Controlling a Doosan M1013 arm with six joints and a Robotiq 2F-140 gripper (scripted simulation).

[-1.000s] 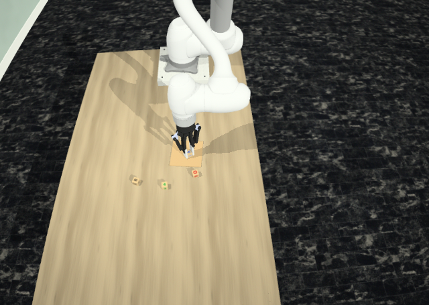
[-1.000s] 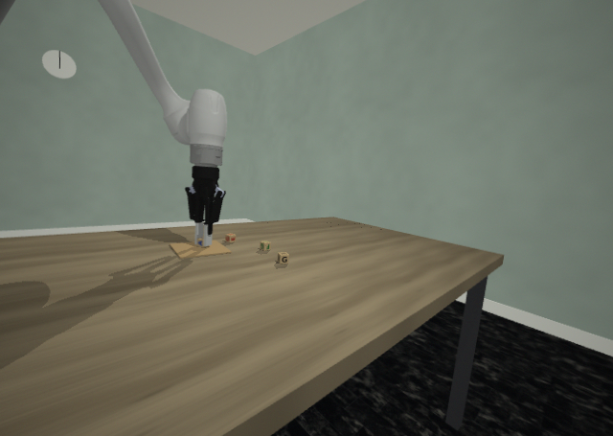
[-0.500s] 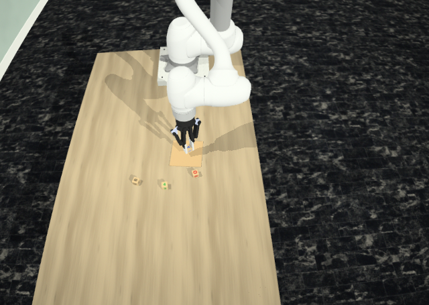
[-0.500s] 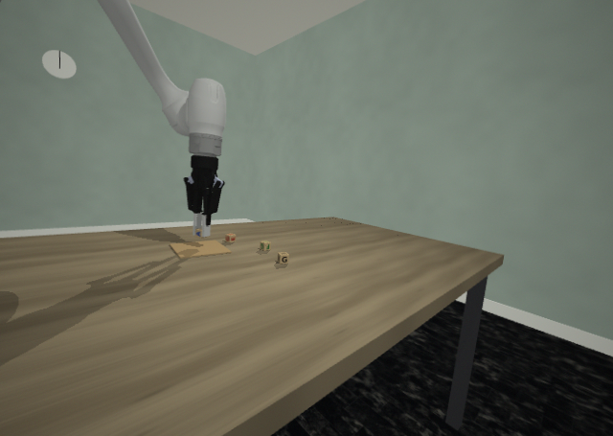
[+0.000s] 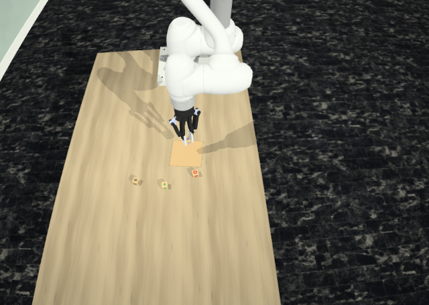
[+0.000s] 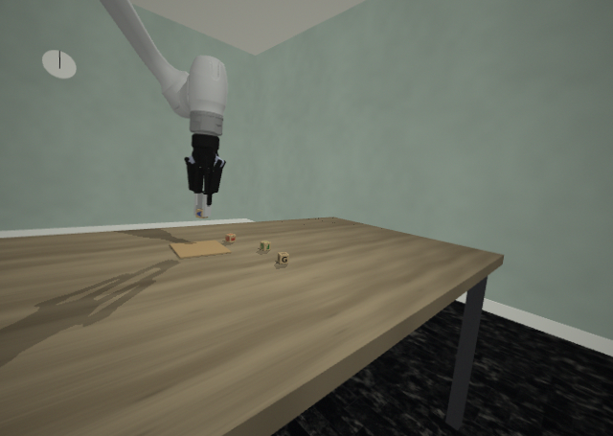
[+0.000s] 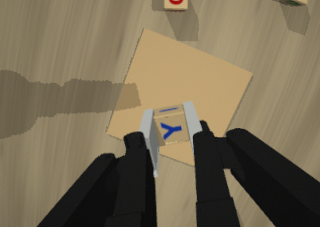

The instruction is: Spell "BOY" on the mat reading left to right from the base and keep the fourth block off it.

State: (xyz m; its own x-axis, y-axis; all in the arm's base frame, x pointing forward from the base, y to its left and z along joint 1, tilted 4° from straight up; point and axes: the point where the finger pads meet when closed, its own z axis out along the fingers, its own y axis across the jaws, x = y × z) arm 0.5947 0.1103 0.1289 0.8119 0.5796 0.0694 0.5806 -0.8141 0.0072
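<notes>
Right now the tan square mat is 130 mm below my hand, 10 mm to the right of it and 10 mm behind it.
</notes>
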